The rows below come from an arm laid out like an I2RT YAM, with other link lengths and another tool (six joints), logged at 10 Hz.
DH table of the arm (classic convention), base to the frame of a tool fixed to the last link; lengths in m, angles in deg. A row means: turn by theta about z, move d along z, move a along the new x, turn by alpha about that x. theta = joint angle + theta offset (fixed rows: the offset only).
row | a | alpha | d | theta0
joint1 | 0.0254 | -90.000 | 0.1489 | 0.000
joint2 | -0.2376 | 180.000 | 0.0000 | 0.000
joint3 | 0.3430 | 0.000 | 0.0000 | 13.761
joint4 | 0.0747 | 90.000 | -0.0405 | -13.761
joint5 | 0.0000 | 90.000 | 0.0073 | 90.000
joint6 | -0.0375 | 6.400 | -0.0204 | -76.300
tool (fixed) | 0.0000 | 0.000 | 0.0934 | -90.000
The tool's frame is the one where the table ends.
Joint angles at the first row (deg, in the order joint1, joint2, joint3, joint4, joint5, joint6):
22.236 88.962 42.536 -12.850 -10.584 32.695
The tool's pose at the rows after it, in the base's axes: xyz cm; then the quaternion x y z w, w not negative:
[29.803 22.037 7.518 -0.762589 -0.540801 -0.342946 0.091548]
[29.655 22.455 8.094 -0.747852 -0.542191 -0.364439 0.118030]
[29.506 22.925 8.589 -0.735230 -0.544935 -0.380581 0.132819]
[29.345 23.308 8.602 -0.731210 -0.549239 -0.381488 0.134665]
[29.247 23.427 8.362 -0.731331 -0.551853 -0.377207 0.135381]
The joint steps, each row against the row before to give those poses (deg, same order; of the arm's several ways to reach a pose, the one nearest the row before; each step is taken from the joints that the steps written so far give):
0.001 -1.362 -0.869 1.961 -3.251 0.127
0.085 -0.842 -0.670 2.108 -3.599 0.331
0.449 -0.679 -0.387 1.636 -1.987 0.276
0.658 0.193 0.164 0.242 -0.014 -0.020
0.255 0.545 0.178 -0.148 0.088 -0.142

